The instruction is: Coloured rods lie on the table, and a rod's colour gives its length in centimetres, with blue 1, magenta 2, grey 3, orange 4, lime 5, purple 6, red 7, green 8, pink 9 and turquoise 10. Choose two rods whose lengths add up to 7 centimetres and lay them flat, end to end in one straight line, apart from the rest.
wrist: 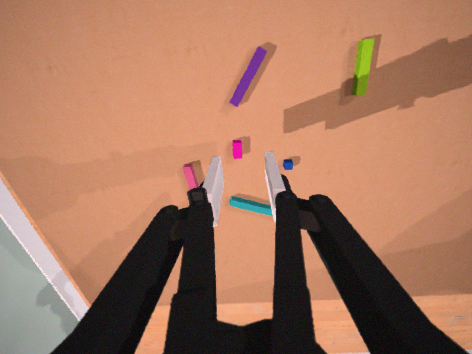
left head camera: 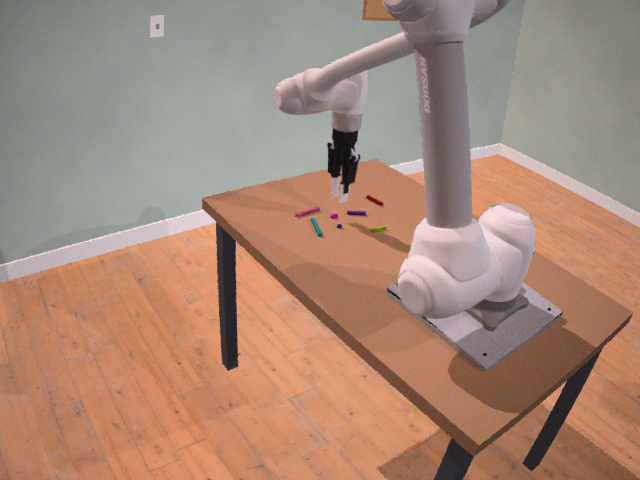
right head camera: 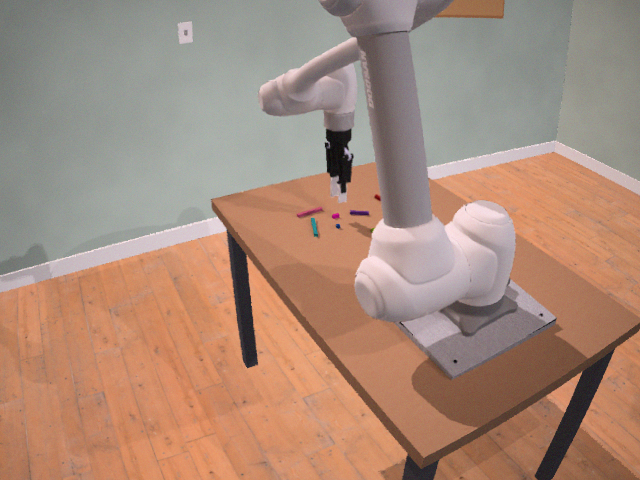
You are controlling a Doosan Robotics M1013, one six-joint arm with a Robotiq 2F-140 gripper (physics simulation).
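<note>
My gripper (left head camera: 338, 199) is visible, and it appears in the wrist view (wrist: 243, 167) and the right head camera view (right head camera: 338, 198) as well. A lime rod (wrist: 365, 47) is also visible.
</note>
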